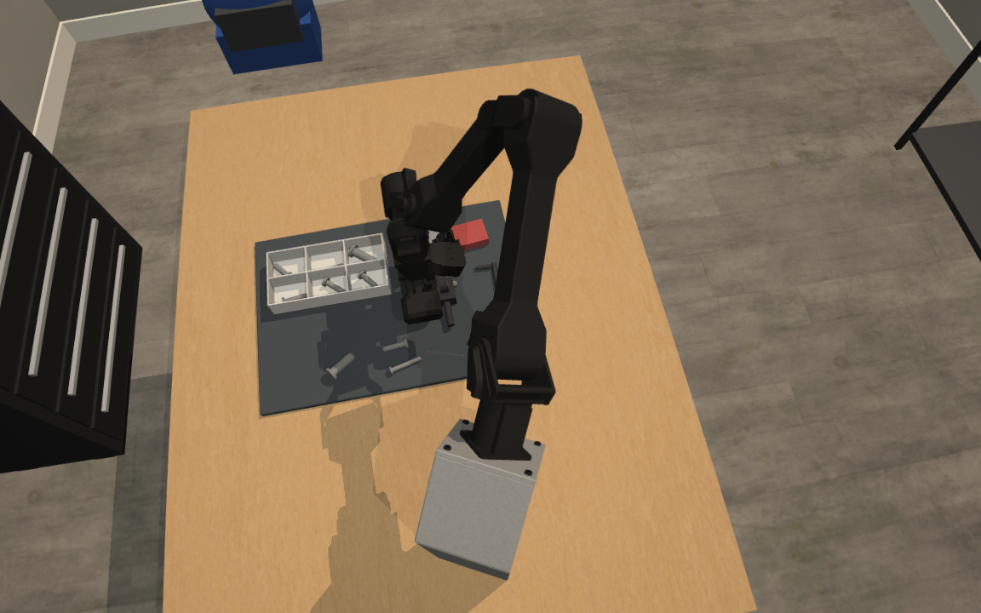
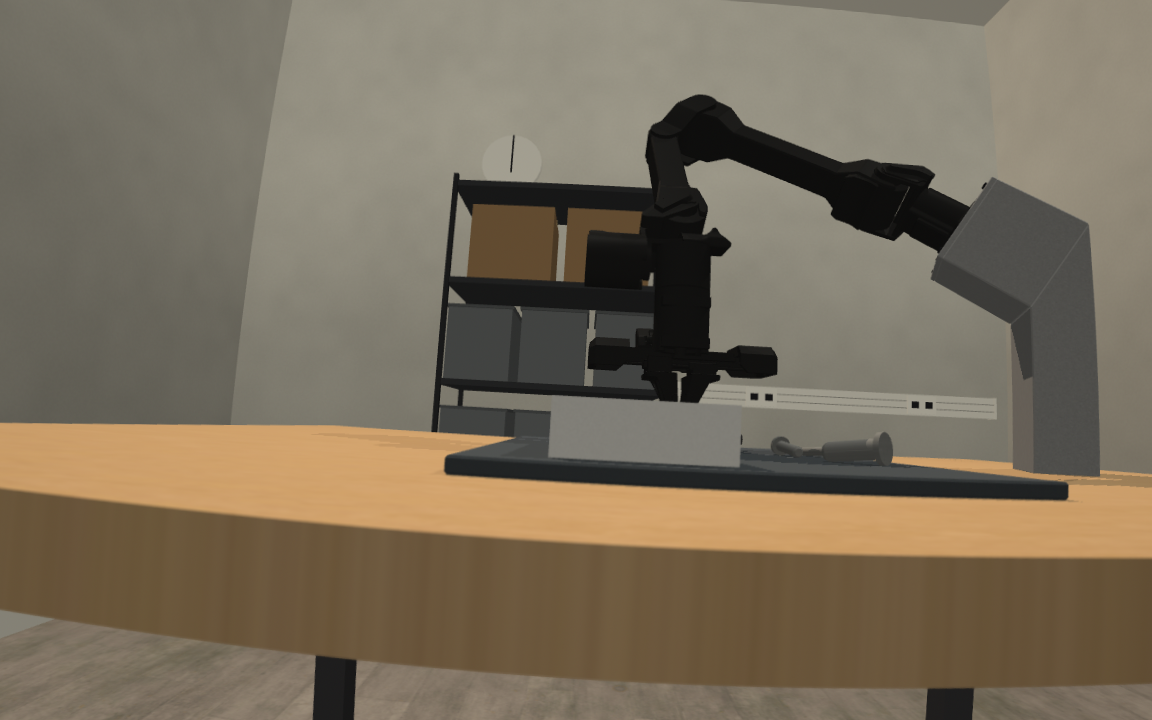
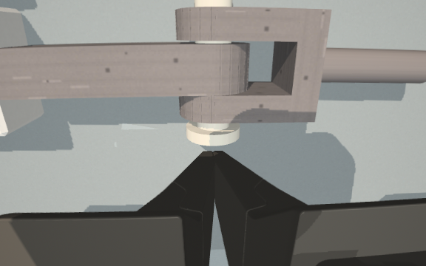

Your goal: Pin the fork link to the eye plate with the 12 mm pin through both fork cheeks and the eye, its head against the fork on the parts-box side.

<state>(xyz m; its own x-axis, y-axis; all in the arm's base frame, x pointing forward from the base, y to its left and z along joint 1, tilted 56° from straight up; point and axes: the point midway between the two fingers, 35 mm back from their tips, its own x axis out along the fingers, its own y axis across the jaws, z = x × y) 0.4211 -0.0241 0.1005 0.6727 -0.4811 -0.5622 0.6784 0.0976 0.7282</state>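
Right now the grey eye plate is 4 cm to the right of my hand and 3 cm below it. The rest, counted from my hand: long strip: 12 cm to the right, 5 cm behind, 4 cm below; dark mat: 5 cm to the left, 4 cm below, 2 cm ahead; mount block: 7 cm to the right, 7 cm ahead, 2 cm below.
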